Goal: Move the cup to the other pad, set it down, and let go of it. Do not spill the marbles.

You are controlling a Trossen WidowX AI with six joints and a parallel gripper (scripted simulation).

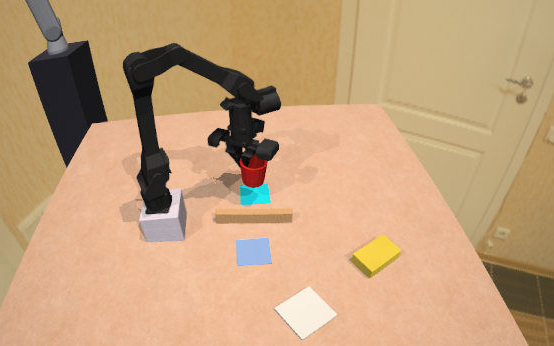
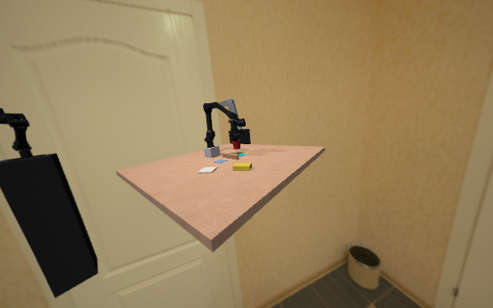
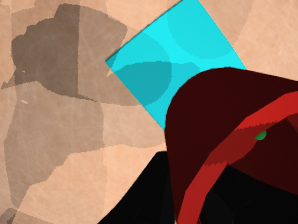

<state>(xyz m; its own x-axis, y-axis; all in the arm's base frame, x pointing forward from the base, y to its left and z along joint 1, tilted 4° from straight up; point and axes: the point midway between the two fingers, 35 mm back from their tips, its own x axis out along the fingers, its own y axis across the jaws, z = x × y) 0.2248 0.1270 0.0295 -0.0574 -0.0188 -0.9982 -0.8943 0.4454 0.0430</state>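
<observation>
Now: gripper tip 40 mm short of the green marble, 30 mm to the left of it and 20 mm above it. Also, from my gripper tip: red cup 30 mm ahead, 20 mm to the right; wooden bar 20 mm ahead, 100 mm to the right, 90 mm below; cyan pad 30 mm ahead, 10 mm to the left, 110 mm below.
</observation>
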